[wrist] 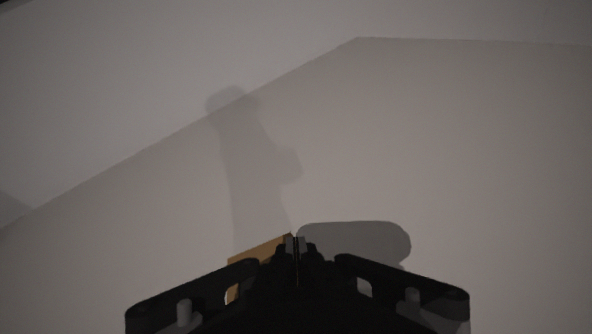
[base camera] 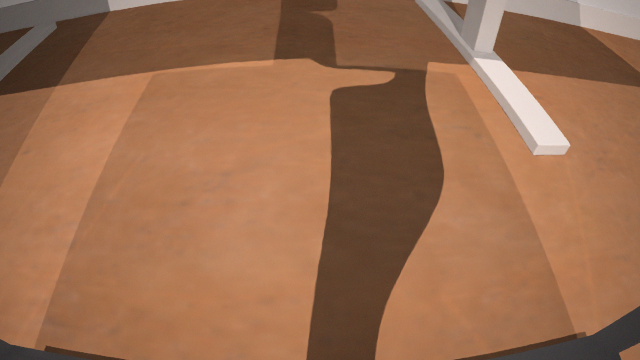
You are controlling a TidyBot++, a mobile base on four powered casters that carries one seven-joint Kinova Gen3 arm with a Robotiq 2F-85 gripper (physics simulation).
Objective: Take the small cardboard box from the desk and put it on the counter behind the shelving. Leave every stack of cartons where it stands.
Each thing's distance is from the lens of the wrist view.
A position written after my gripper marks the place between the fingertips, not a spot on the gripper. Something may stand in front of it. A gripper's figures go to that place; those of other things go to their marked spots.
my gripper (wrist: 295, 249): 18 cm
small cardboard box (wrist: 264, 252): 19 cm
